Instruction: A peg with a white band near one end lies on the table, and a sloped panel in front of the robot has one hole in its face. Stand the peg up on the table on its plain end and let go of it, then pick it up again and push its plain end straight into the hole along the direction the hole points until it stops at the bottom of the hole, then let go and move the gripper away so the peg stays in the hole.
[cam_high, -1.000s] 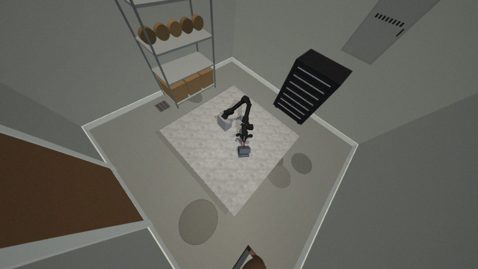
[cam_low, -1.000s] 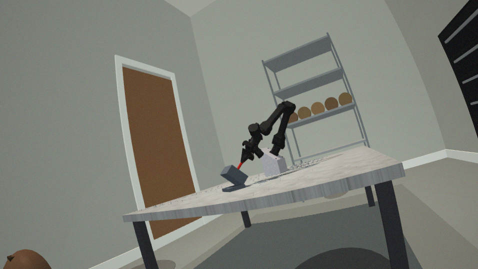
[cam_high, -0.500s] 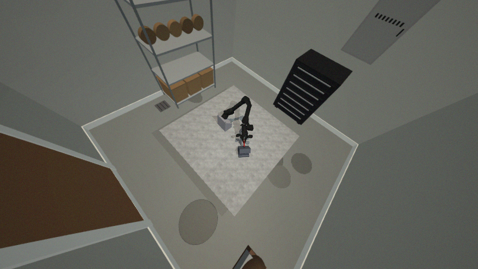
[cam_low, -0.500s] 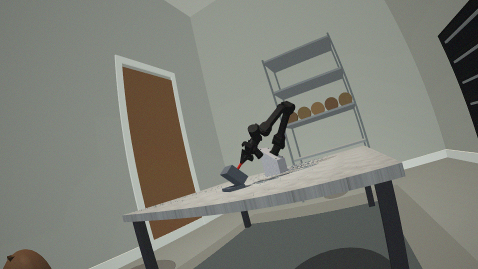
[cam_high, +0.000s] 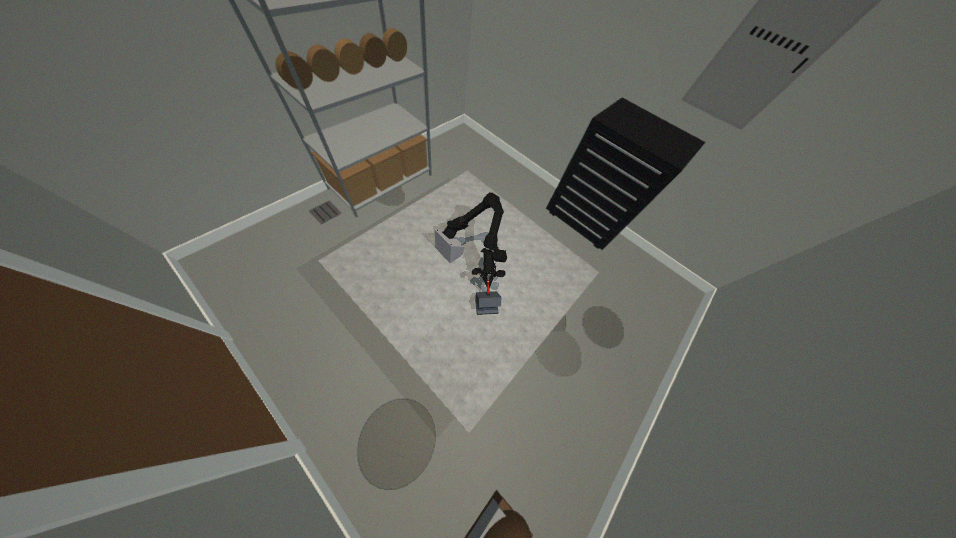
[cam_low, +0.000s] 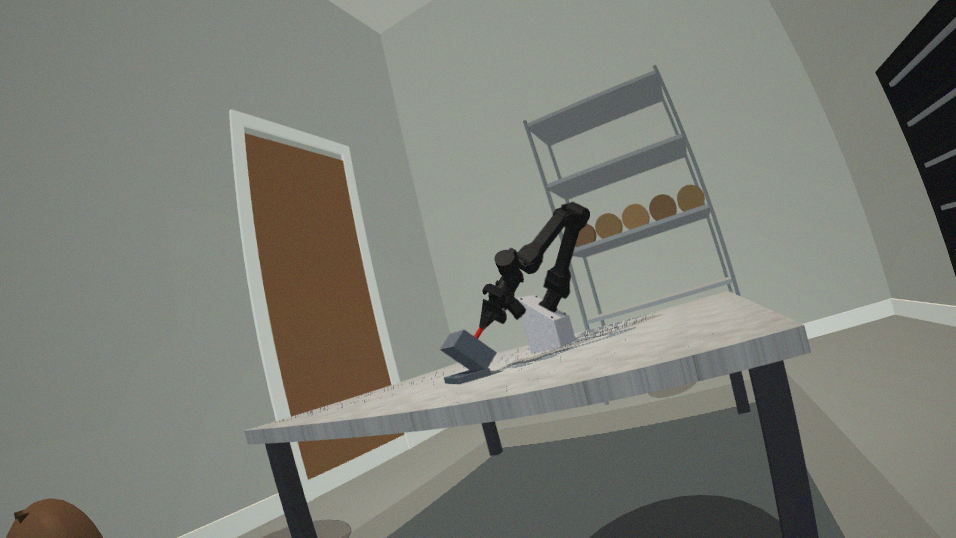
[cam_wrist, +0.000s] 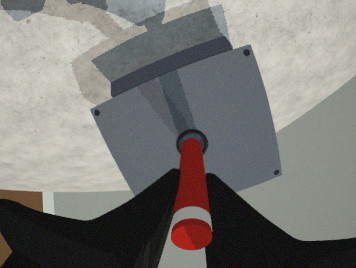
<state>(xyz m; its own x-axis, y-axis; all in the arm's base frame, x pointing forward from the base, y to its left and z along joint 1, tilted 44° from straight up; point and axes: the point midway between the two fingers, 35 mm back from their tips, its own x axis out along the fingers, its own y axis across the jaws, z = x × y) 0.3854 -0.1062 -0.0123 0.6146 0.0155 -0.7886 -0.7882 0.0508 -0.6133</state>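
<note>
Right now my gripper tip is 50 mm above the panel, 40 mm to the left of it and 40 mm short of it. The rest, counted from my gripper tip: red peg 10 mm to the left, 10 mm behind, 10 mm above.
</note>
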